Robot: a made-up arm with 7 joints. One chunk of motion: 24 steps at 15 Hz.
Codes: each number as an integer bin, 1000 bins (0 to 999) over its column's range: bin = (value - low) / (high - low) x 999, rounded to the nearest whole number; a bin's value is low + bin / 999 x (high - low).
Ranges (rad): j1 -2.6..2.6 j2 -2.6..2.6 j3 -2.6..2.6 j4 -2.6..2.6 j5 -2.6..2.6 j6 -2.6..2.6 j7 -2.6..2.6
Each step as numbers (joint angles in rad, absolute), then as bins.
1 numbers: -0.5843 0.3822 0.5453 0.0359 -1.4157 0.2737 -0.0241
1 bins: 387 573 604 506 228 552 495
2 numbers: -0.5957 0.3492 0.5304 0.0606 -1.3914 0.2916 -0.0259
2 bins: 385 567 601 511 232 556 495
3 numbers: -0.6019 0.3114 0.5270 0.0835 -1.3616 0.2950 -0.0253
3 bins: 384 559 601 516 238 556 495
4 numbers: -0.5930 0.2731 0.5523 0.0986 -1.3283 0.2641 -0.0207
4 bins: 386 552 606 518 244 550 496
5 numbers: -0.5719 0.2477 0.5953 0.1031 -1.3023 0.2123 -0.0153
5 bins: 390 547 614 519 249 540 497
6 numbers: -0.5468 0.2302 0.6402 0.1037 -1.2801 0.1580 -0.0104
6 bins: 394 544 622 519 254 530 498
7 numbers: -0.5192 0.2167 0.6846 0.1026 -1.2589 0.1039 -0.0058
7 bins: 400 541 631 519 258 519 498
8 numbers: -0.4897 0.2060 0.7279 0.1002 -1.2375 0.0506 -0.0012
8 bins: 405 539 639 519 262 509 499
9 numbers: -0.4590 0.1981 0.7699 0.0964 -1.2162 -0.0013 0.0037
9 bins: 411 538 647 518 266 499 500
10 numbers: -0.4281 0.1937 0.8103 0.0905 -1.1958 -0.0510 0.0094
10 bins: 417 537 655 517 270 490 501
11 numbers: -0.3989 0.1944 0.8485 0.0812 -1.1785 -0.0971 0.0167
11 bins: 423 537 663 515 273 481 503
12 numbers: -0.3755 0.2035 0.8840 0.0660 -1.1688 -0.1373 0.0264
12 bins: 427 539 669 512 275 473 505
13 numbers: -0.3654 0.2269 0.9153 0.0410 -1.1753 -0.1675 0.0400
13 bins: 429 543 675 507 274 467 507
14 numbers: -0.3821 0.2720 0.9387 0.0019 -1.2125 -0.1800 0.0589
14 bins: 426 552 680 500 267 465 511
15 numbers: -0.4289 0.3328 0.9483 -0.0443 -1.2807 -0.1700 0.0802
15 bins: 417 563 682 491 253 467 515
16 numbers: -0.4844 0.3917 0.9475 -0.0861 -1.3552 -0.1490 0.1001
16 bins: 406 575 682 483 239 471 519
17 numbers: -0.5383 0.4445 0.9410 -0.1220 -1.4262 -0.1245 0.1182
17 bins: 396 585 680 476 226 476 522
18 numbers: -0.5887 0.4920 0.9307 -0.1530 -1.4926 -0.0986 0.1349
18 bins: 386 594 678 470 213 481 525
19 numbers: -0.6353 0.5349 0.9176 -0.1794 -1.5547 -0.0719 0.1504
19 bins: 377 602 676 465 201 486 528
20 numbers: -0.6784 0.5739 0.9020 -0.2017 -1.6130 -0.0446 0.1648
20 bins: 369 610 673 461 190 491 531
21 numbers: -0.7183 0.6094 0.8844 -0.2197 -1.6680 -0.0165 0.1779
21 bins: 362 617 669 457 179 496 534
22 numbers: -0.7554 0.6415 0.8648 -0.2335 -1.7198 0.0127 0.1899
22 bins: 354 623 666 455 169 502 536
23 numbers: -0.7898 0.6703 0.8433 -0.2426 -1.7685 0.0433 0.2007
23 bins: 348 628 662 453 160 508 538
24 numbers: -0.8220 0.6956 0.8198 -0.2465 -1.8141 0.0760 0.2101
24 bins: 342 633 657 452 151 514 540
